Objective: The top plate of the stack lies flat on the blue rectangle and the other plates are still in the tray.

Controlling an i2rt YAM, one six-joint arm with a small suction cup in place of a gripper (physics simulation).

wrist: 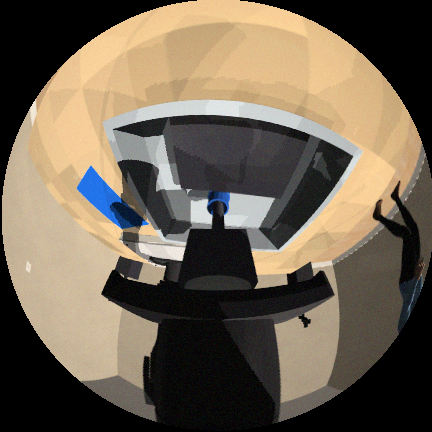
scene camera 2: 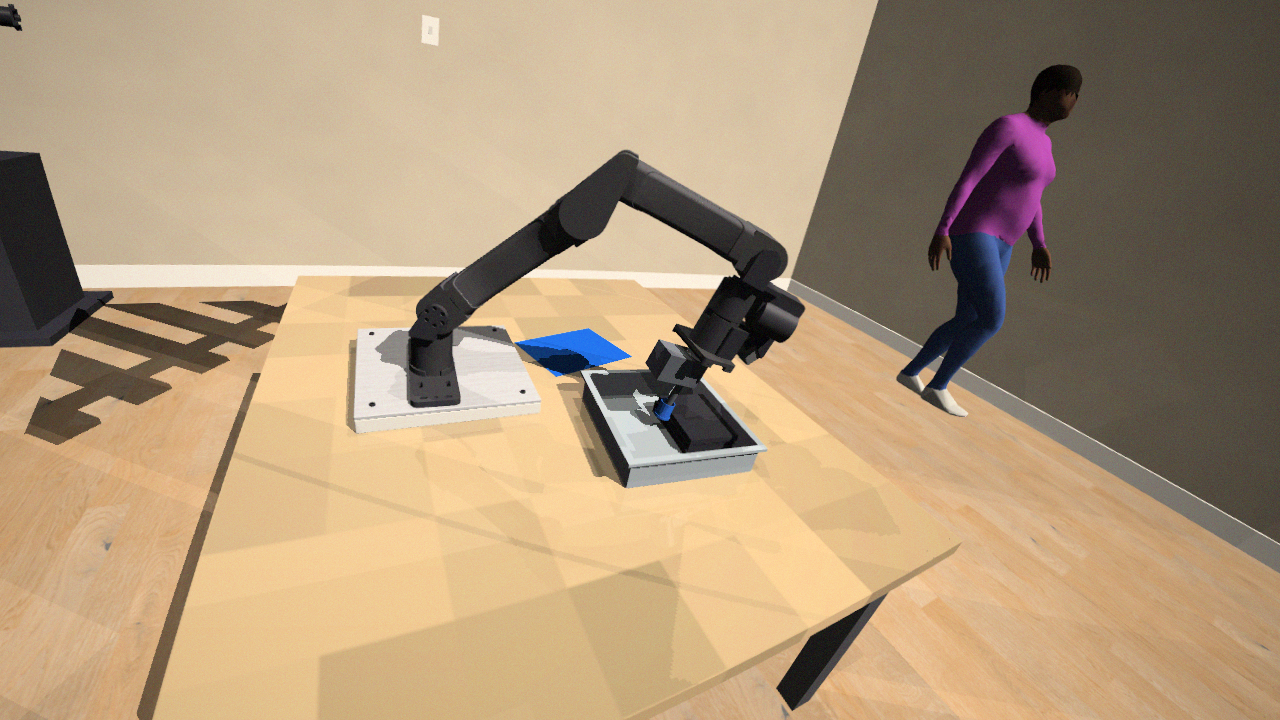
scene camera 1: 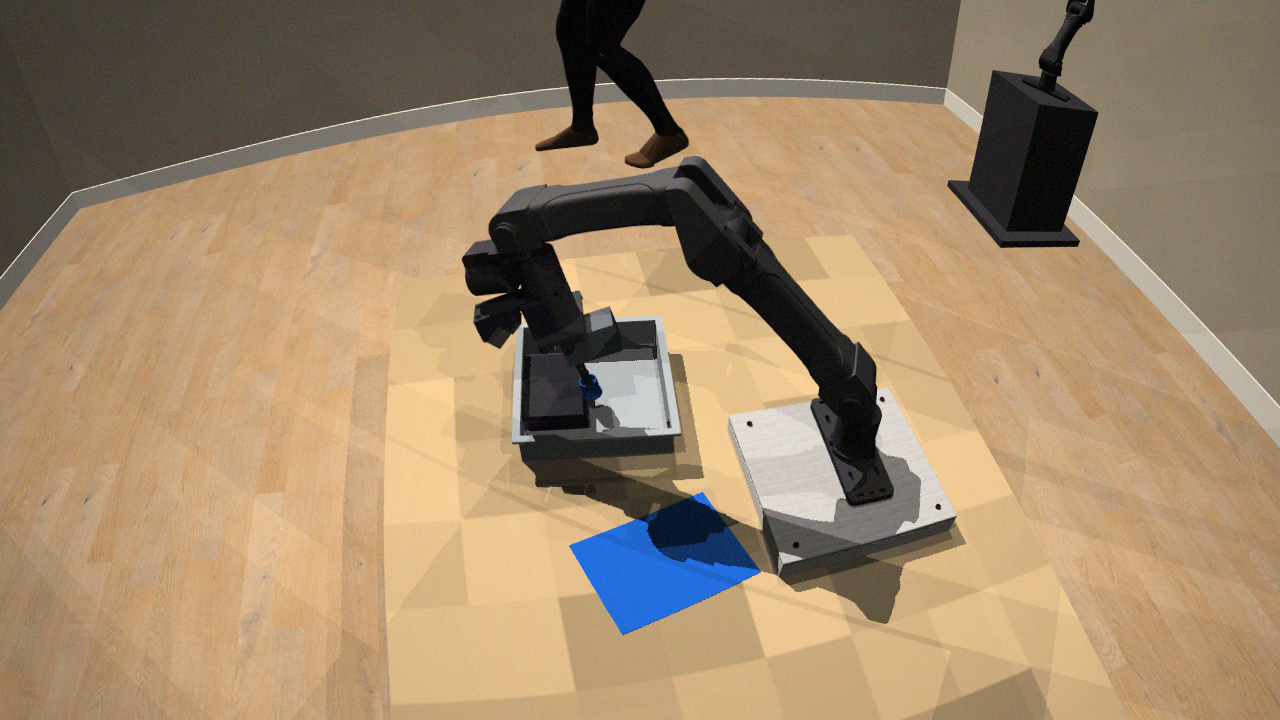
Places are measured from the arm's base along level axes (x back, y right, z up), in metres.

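Pixels of known places: hand, its tool point: (wrist: 217,195) (scene camera 2: 660,415) (scene camera 1: 593,394); arm's base, origin of its link: (wrist: 174,262) (scene camera 2: 432,371) (scene camera 1: 850,449).
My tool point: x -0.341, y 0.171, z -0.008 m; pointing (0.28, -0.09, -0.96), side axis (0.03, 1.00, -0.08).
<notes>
For each thing: its top centre in the pictures, then the offset to it from my tool point. "spot": a spot on its surface instead.
- grey tray, centre of its top: (wrist: 228,211) (scene camera 1: 591,374) (scene camera 2: 668,407) dx +0.000, dy +0.015, dz +0.027 m
- blue rectangle, a spot on its surface: (scene camera 1: 626,573) (scene camera 2: 594,346) (wrist: 94,191) spot: dx +0.006, dy -0.297, dz -0.023 m
A stack of dark flat plates (scene camera 1: 550,386) (scene camera 2: 702,429) (wrist: 225,155) lies inside the grey tray (scene camera 1: 626,438) (scene camera 2: 693,471) (wrist: 215,107), along one side of it. The single plates cannot be told apart. The blue rectangle (scene camera 1: 626,573) (scene camera 2: 590,345) (wrist: 94,187) lies flat on the table with no plate on it; a shadow covers part of it. My blue suction cup (scene camera 1: 590,387) (scene camera 2: 663,409) (wrist: 218,202) is inside the tray's outline, beside the stack's inner edge, tilted, with no plate hanging from it. Its height over the tray floor is hard to tell.
The arm's base stands on a pale square board (scene camera 1: 778,465) (scene camera 2: 384,385), beside the tray and the blue rectangle. The tray's raised walls surround the stack and the cup. A person (scene camera 2: 1002,179) stands beyond the table, and a dark pedestal (scene camera 1: 1029,161) stands farther off.
</notes>
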